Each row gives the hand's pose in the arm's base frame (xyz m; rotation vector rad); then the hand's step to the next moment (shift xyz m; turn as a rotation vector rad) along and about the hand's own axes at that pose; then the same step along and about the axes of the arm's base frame.
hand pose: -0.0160 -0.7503 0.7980 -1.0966 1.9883 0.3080
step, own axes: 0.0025 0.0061 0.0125 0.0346 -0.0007 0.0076
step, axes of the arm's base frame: 0.0013 0.0090 -0.0108 -0.0050 -0.0166 -0.0309
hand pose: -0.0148 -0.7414 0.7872 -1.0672 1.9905 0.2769
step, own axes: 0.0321 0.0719 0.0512 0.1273 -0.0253 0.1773
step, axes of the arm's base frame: -0.0351 0.0526 -0.0694 0.0846 0.0047 -0.2027
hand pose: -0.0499 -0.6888 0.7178 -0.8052 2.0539 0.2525
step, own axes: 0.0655 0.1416 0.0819 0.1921 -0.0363 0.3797
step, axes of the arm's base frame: -0.0599 0.1169 -0.1174 0.2017 0.0598 -0.3717
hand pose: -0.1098 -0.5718 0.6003 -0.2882 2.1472 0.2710
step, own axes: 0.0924 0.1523 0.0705 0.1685 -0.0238 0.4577
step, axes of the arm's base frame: -0.0423 0.1561 -0.1027 0.2715 0.0975 -0.3940
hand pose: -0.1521 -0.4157 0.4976 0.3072 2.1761 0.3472
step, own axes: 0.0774 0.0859 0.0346 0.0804 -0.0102 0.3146
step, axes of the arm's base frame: -0.0086 0.1110 -0.0466 0.2077 0.0607 -0.2423
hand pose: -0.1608 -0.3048 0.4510 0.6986 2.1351 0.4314
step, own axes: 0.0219 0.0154 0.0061 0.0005 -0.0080 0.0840
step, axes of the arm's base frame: -0.0010 0.0259 -0.0089 0.0642 -0.0008 -0.0547
